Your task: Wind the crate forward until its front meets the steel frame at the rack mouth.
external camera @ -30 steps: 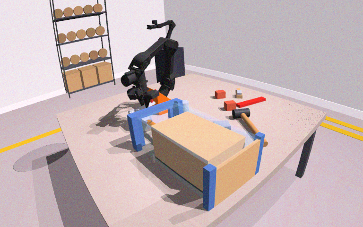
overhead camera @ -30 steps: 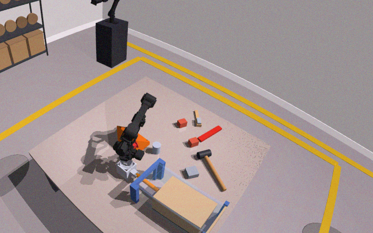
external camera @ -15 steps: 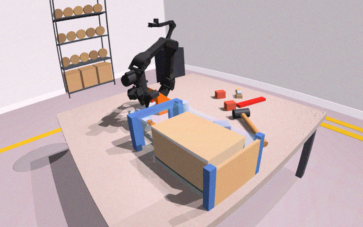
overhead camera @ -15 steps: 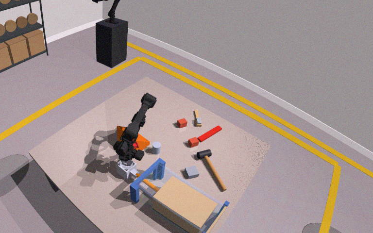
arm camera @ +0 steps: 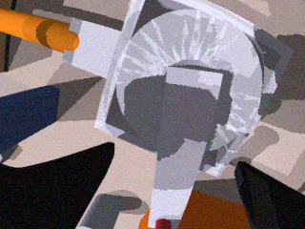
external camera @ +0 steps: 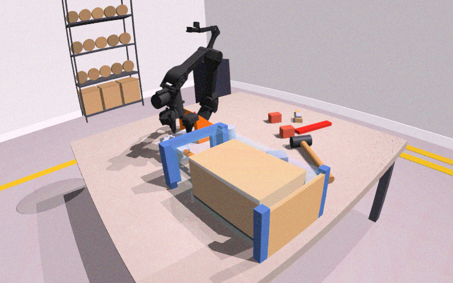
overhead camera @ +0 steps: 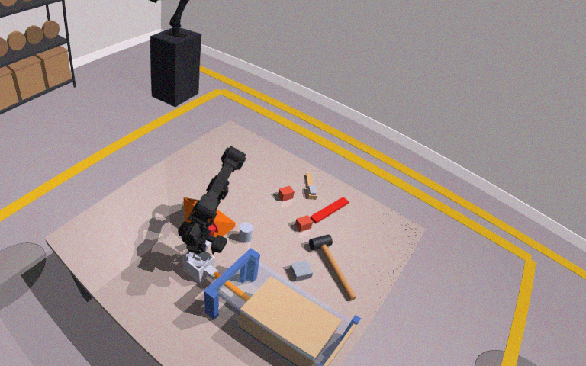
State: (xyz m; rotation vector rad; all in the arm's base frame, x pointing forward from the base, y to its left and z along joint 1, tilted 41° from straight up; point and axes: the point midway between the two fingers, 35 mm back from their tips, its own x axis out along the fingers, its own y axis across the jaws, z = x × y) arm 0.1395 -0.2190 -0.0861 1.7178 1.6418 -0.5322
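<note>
My gripper tip is 2 cm to the right of the winch handle and 2 cm below it. Also, from my gripper tip: red knob 5 cm to the left, 5 cm above, 1 cm behind; grey hand winch 5 cm to the right, 5 cm below, 1 cm behind; blue steel frame 17 cm ahead, 6 cm to the right, 2 cm above.
</note>
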